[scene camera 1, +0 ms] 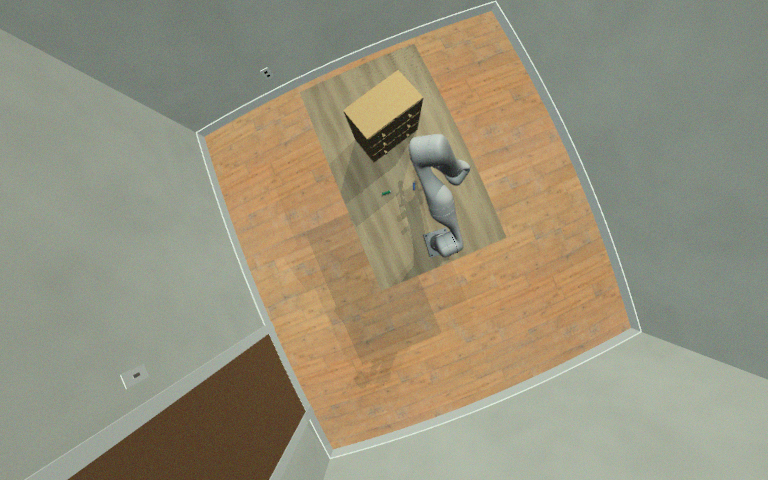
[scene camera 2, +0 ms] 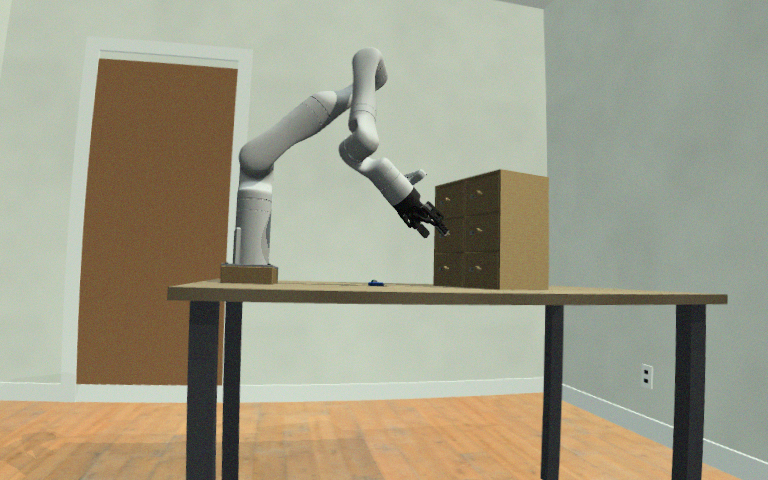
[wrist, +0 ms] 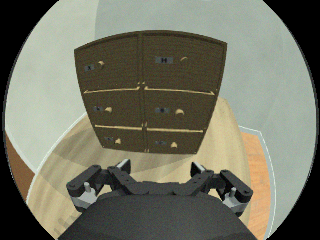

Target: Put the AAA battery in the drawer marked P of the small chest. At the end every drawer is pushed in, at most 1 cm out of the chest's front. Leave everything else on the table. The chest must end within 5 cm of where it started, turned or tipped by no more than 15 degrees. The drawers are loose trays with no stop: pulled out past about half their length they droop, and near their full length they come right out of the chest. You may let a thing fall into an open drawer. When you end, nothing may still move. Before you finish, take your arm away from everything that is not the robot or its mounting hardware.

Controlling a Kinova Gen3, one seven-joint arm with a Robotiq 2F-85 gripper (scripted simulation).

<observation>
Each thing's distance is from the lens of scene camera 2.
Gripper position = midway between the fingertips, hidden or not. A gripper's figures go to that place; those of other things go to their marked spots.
my gripper [scene camera 2: 436, 235]: 1.29 m
wooden chest [scene camera 2: 523, 210]: 1.34 m
</observation>
